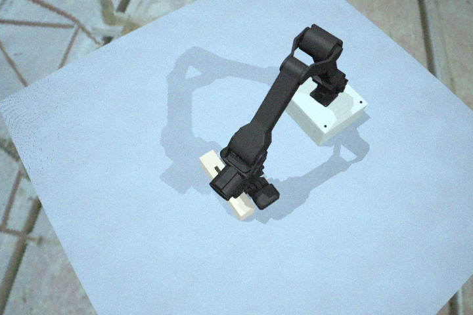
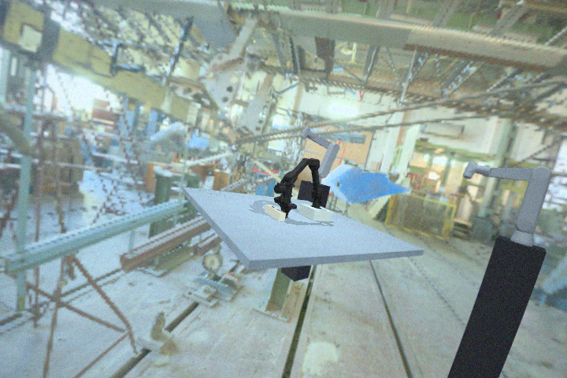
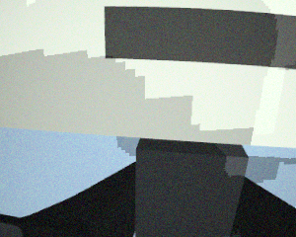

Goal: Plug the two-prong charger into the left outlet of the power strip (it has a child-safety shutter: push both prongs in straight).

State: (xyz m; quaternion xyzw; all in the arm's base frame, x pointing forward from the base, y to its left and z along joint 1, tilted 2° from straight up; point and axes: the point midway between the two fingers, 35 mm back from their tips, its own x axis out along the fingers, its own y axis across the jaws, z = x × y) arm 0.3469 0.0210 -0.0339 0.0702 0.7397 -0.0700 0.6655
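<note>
Right now my gripper tip is 20 mm short of the dark grey charger and 10 mm below it.
</note>
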